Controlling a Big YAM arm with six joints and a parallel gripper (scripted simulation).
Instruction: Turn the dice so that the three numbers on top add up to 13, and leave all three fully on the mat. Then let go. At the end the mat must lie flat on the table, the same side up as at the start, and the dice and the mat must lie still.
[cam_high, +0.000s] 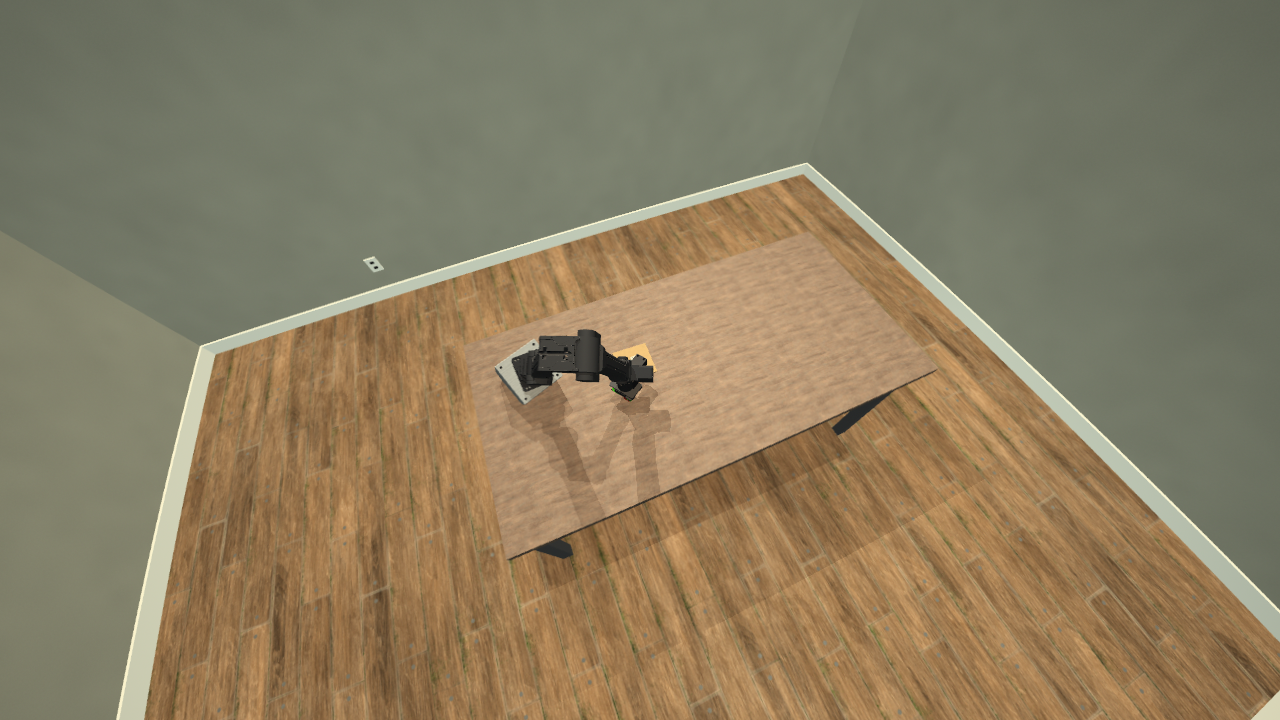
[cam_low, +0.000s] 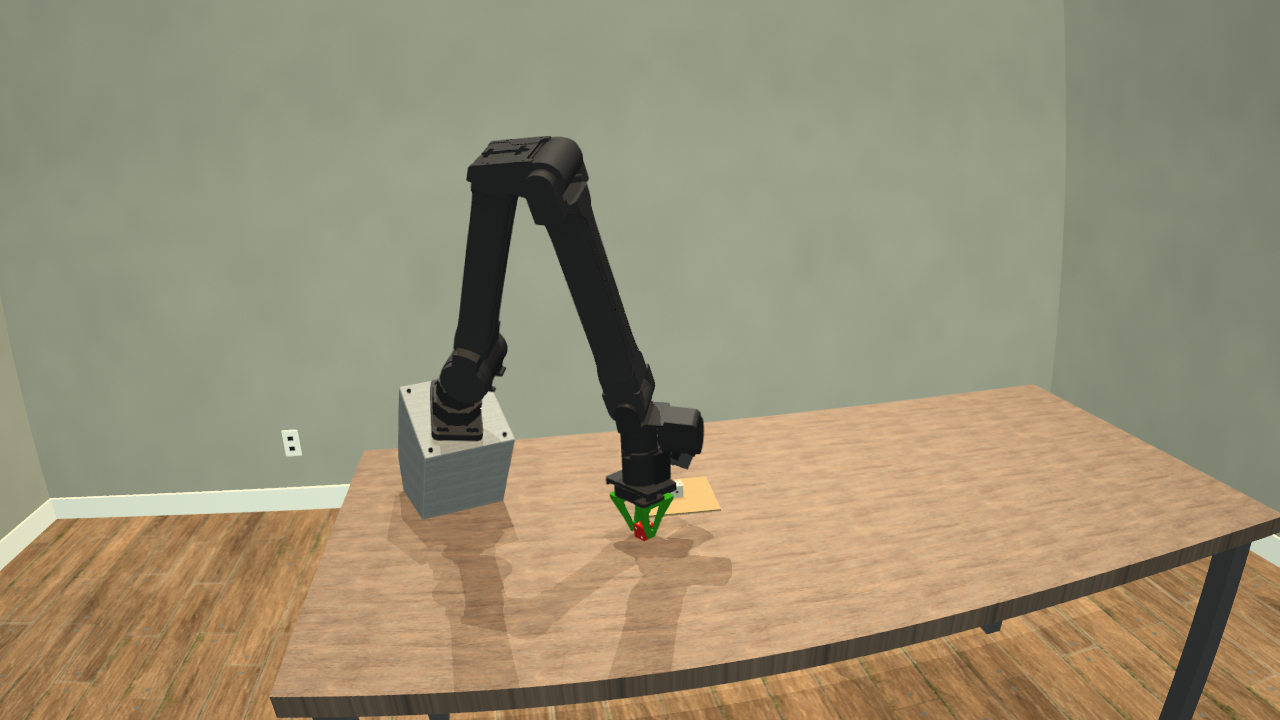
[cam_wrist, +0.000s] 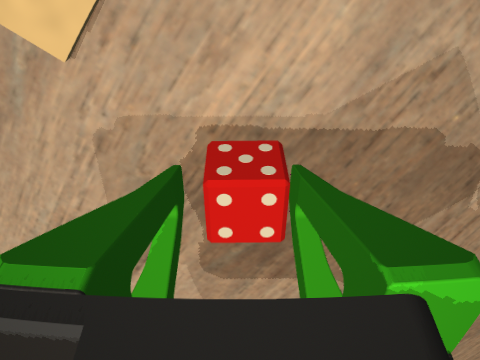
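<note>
Now: hand right at the red die. From my hand the other things lie so: tan mat 12 cm to the left, 10 cm ahead, 1 cm below; black die 13 cm to the left, 5 cm ahead; white die 12 cm to the left, 10 cm ahead.
</note>
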